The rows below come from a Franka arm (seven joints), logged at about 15 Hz.
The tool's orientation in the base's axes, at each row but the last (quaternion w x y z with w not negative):
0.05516 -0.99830 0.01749 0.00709
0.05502 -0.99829 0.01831 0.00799
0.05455 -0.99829 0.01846 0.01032
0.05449 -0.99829 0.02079 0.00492
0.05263 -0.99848 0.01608 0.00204
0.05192 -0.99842 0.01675 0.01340
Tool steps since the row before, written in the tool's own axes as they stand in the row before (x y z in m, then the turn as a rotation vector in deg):
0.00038 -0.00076 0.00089 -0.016 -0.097 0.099
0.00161 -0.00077 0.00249 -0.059 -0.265 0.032
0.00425 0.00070 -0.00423 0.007 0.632 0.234
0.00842 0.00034 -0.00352 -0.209 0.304 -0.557
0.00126 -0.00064 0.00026 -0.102 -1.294 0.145
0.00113 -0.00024 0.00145 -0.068 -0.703 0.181
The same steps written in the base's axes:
0.00040 0.00084 -0.00081 -0.014 0.108 -0.087
0.00160 0.00098 -0.00242 -0.049 0.269 -0.002
0.00430 -0.00131 0.00403 -0.021 -0.602 -0.301
0.00842 -0.00107 0.00336 -0.217 -0.354 0.523
0.00128 0.00062 -0.00020 -0.060 1.305 -0.008
0.00110 0.00035 -0.00145 -0.048 0.720 -0.105

